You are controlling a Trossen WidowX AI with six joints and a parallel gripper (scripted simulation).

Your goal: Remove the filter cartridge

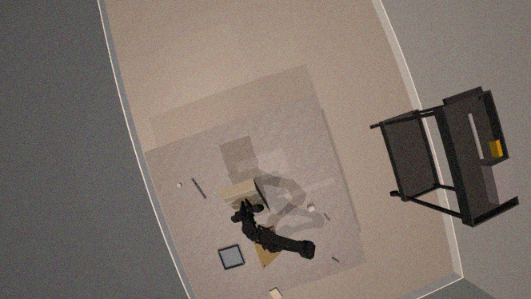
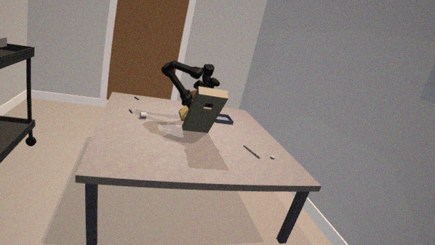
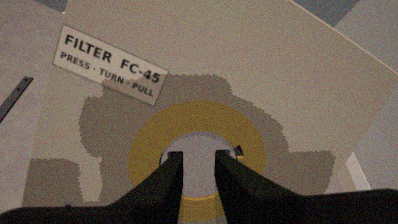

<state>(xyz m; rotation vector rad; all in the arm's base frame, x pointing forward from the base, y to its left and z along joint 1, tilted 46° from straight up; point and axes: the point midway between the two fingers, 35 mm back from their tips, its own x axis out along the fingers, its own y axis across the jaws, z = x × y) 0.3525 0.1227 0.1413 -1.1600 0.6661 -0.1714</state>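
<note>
The filter cartridge lies 10 mm below my gripper tip and 10 mm ahead of it. The rest, counted from my gripper tip: tiny white piece (450 mm to the left, 270 mm below, 190 mm ahead); dark-rimmed square tray (420 mm behind, 300 mm to the left, 270 mm below).
</note>
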